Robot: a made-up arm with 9 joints. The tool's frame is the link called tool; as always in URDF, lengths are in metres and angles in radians. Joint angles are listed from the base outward. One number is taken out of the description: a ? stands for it. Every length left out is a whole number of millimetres.
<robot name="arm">
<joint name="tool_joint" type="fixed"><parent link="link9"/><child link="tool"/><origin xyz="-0.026 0.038 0" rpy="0.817 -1.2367 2.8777"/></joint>
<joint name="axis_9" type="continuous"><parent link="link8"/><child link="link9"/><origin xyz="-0.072 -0.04 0" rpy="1.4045 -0.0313 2.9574"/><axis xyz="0 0 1"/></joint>
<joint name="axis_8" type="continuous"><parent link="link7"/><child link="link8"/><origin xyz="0.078 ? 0" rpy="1.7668 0.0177 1.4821"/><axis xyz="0 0 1"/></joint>
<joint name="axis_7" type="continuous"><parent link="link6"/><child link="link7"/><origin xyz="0.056 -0.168 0" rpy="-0.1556 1.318 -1.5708"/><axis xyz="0 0 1"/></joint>
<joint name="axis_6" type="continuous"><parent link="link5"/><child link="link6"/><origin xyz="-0.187 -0.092 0" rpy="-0.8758 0.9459 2.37"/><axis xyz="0 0 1"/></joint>
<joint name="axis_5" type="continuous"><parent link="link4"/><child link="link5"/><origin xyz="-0.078 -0.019 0" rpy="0 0 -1.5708"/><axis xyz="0 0 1"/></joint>
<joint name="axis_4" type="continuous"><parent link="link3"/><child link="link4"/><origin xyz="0.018 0.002 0" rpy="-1.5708 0 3.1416"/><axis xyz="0 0 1"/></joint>
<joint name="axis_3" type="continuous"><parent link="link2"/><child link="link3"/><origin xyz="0.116 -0.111 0" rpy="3.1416 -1.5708 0"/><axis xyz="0 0 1"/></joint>
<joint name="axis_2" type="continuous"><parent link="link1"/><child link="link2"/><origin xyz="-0.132 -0.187 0" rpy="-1.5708 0 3.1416"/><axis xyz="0 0 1"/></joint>
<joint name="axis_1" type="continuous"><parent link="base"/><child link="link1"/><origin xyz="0.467 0.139 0.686" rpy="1.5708 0 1.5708"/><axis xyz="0 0 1"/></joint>
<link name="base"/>
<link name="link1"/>
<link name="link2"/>
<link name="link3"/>
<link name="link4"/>
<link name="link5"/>
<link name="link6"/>
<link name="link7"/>
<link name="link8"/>
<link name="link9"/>
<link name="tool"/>
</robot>
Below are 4 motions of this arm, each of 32 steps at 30 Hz.
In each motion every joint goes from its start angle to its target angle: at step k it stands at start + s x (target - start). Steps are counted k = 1, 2, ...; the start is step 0. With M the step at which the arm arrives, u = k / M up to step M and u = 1 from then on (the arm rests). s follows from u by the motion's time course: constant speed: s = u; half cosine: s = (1 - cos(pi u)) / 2; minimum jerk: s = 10 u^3 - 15 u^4 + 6 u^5.
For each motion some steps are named. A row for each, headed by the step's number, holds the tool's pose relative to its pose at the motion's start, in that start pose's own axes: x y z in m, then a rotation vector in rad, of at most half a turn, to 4 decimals.
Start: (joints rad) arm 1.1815 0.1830 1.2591 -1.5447 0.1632 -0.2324 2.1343 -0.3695 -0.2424
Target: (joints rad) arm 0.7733 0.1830 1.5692 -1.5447 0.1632 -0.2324 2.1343 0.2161 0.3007
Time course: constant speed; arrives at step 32
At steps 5, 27, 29, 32:
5: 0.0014 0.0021 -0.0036 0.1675 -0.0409 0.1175
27: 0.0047 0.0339 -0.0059 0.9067 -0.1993 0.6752
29: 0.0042 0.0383 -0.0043 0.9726 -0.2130 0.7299
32: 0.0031 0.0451 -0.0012 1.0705 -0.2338 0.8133

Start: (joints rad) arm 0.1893 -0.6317 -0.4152 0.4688 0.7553 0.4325 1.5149 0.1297 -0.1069
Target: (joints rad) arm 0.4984 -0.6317 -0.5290 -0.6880 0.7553 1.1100 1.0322 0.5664 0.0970
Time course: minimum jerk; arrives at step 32
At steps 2, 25, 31, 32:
2: 0.0008 0.0003 0.0004 0.0013 -0.0034 0.0014
25: 0.2064 0.2206 0.2137 0.7380 -1.1214 0.6088
31: 0.2099 0.2425 0.2325 0.8081 -1.1808 0.6549
32: 0.2099 0.2426 0.2326 0.8084 -1.1810 0.6551

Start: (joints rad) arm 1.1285 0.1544 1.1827 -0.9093 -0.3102 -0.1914 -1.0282 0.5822 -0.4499
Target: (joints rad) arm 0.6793 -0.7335 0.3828 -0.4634 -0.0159 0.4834 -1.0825 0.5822 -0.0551
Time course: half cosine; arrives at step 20
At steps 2, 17, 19, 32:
2: -0.0029 0.0011 -0.0026 0.0025 0.0282 0.0342
17: -0.1304 0.0168 0.0114 0.4348 1.6876 1.0567
19: -0.1319 0.0162 0.0192 0.4789 1.7984 1.0848
32: -0.1320 0.0162 0.0202 0.4847 1.8126 1.0881

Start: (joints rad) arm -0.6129 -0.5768 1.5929 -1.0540 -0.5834 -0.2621 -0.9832 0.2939 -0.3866
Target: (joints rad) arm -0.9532 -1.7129 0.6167 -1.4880 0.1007 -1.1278 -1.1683 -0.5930 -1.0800
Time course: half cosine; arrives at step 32
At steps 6, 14, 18, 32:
6: -0.0073 -0.0048 0.0204 -0.1985 -0.0399 -0.0750
14: -0.0503 0.0275 0.0922 -0.9091 -0.1944 -0.3385
18: -0.0834 0.0784 0.1164 -1.3075 -0.2951 -0.4850
32: -0.1543 0.2082 0.0961 -2.0305 -0.5050 -0.7556

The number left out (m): 0.091
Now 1 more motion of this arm.
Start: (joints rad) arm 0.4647 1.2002 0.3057 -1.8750 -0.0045 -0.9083 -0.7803 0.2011 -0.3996
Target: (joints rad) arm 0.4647 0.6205 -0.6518 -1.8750 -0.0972 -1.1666 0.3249 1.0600 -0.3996
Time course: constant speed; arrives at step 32
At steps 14, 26, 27, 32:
14: -0.0391 -0.0018 -0.0560 0.3901 -0.2461 0.4881
26: -0.0861 -0.0043 -0.0996 0.8336 -0.2082 0.8533
27: -0.0914 -0.0052 -0.1025 0.8737 -0.1931 0.8772
32: -0.1219 -0.0134 -0.1143 1.0764 -0.0893 0.9750

